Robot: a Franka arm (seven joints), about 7 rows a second.
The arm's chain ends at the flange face. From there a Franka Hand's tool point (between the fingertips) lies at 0.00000 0.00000 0.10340 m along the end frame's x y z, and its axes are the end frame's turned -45 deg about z.
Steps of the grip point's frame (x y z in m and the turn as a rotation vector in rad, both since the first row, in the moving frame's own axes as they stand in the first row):
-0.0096, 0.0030, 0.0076, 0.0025, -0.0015, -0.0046
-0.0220, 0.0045, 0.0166, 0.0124, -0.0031, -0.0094
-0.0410, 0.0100, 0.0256, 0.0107, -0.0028, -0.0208
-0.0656, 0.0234, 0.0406, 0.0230, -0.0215, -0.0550
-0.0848, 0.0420, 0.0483, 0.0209, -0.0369, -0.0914
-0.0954, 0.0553, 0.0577, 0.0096, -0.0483, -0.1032
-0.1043, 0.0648, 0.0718, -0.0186, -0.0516, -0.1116
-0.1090, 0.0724, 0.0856, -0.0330, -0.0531, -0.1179
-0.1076, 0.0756, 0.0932, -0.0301, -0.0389, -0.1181
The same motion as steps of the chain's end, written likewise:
-0.0044, 0.0090, 0.0076, 0.0007, -0.0028, -0.0046
-0.0112, 0.0194, 0.0166, 0.0066, -0.0110, -0.0094
-0.0209, 0.0366, 0.0256, 0.0056, -0.0095, -0.0208
-0.0266, 0.0630, 0.0407, 0.0011, -0.0315, -0.0550
-0.0261, 0.0883, 0.0484, -0.0113, -0.0409, -0.0914
-0.0243, 0.1035, 0.0578, -0.0274, -0.0409, -0.1032
-0.0258, 0.1143, 0.0720, -0.0496, -0.0233, -0.1116
-0.0248, 0.1219, 0.0858, -0.0609, -0.0142, -0.1179
-0.0223, 0.1245, 0.0933, -0.0488, -0.0062, -0.1181

